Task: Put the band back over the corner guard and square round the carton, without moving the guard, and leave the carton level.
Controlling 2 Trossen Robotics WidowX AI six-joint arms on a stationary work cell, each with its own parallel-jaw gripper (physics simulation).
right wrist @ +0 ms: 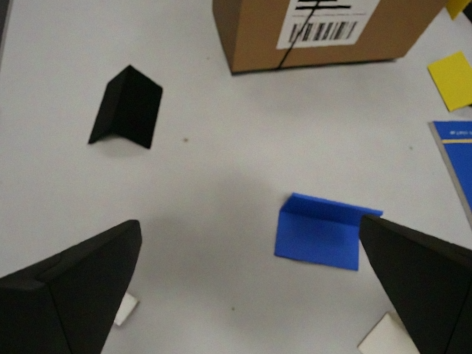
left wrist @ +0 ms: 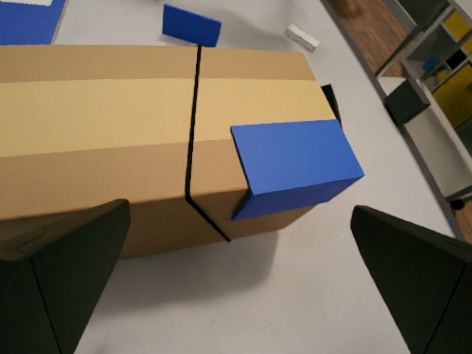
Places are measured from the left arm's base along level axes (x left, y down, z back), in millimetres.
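Pixels of known places: left gripper, between the fingertips: point(left wrist: 243, 213); right gripper, between the fingertips: point(right wrist: 251, 228).
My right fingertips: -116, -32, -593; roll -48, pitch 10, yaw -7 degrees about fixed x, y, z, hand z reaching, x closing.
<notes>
Behind a point stands the place of what it marks, as x, y, z.
The brown carton point(left wrist: 95, 170) @(81, -23, -281) point(right wrist: 330, 30) @(34, 52, -377) stands on the table. The thin black band point(left wrist: 193, 120) @(28, -26, -309) point(right wrist: 300, 34) runs across its top and down its sides, crossing the label in the right wrist view. On the band it shows a bend at the top edge in the left wrist view. The blue corner guard point(left wrist: 297, 155) @(-31, -26, -283) sits over the carton's near top edge, right of the band and apart from it. My left gripper point(left wrist: 243, 213) @(22, -55, -241) is open, its fingers on either side of the carton's near edge. My right gripper point(right wrist: 251, 228) @(-116, -32, -593) is open and empty above the table, away from the carton.
A loose blue angle piece point(left wrist: 190, 25) @(-16, 87, -561) point(right wrist: 320, 237) @(-22, 111, -581) and a black one point(left wrist: 331, 97) @(-192, 82, -434) point(right wrist: 130, 107) @(-183, 90, -430) lie on the table, with a small white block point(left wrist: 302, 38) @(-211, 103, -585) point(right wrist: 126, 308) @(-197, 103, -611). A blue notebook point(left wrist: 27, 22) @(193, 106, -572) point(right wrist: 457, 155) @(176, 106, -520) and a yellow piece point(right wrist: 452, 80) @(227, 99, -414) lie near the carton.
</notes>
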